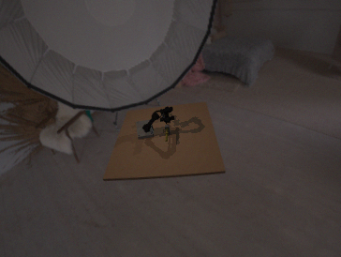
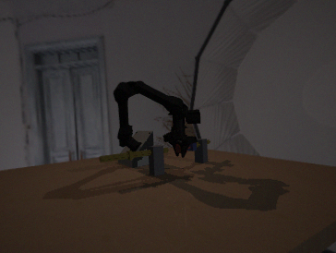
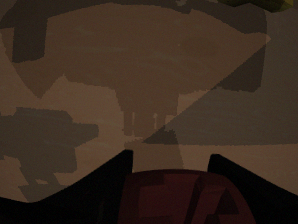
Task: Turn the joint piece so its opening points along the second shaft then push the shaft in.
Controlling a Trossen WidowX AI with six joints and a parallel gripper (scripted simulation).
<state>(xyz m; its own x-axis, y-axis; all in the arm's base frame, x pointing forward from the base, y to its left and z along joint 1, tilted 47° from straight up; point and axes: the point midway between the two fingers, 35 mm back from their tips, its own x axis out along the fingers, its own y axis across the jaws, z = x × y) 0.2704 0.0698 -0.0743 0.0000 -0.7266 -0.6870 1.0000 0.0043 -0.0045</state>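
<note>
The red joint piece is 4 cm above my gripper tip and 2 cm to the left of it.
</note>
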